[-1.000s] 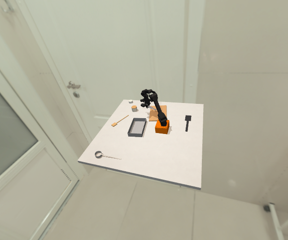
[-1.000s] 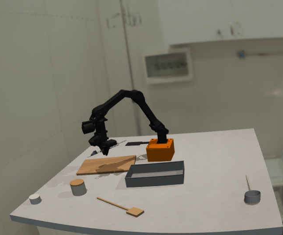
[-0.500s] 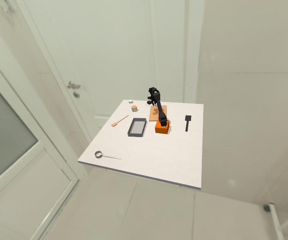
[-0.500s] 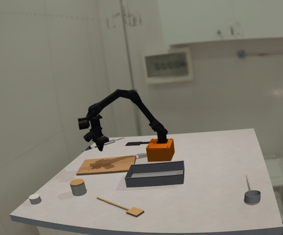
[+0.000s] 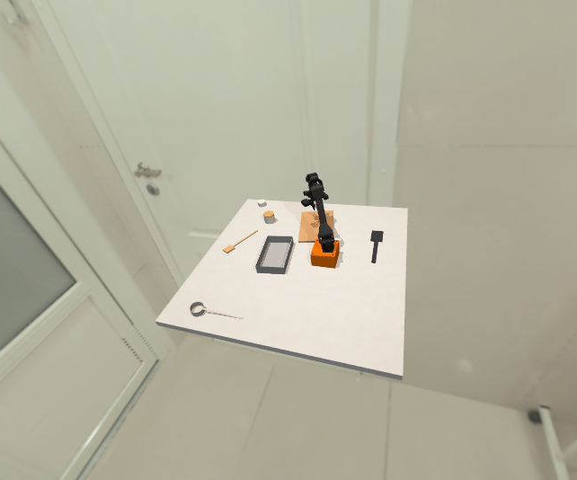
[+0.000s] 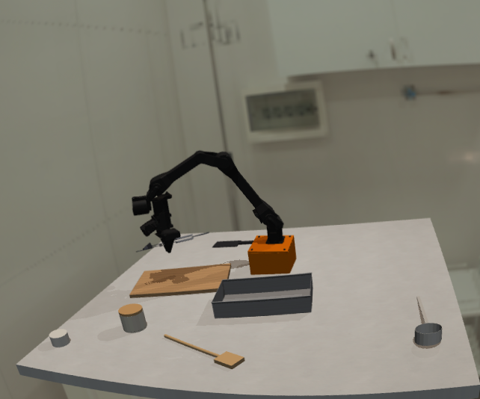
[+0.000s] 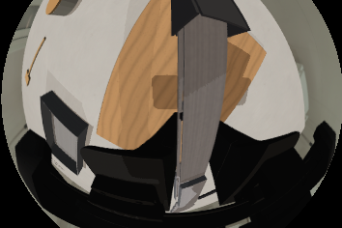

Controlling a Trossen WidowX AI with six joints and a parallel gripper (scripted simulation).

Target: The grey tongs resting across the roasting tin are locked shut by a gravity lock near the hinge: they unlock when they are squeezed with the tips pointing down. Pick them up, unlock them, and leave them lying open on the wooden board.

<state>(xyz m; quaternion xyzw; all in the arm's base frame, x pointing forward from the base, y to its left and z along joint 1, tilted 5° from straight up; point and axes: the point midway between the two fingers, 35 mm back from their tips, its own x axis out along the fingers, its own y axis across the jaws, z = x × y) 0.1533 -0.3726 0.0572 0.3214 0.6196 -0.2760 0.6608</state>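
My gripper tip is 12 cm above the wooden board, 3 cm to the right of it and 1 cm past it. The rest, counted from my gripper tip: grey roasting tin: 39 cm to the left, 19 cm ahead, 10 cm below; black spatula: 43 cm behind, 17 cm to the left, 12 cm below; lidded canister: 37 cm ahead, 9 cm below.
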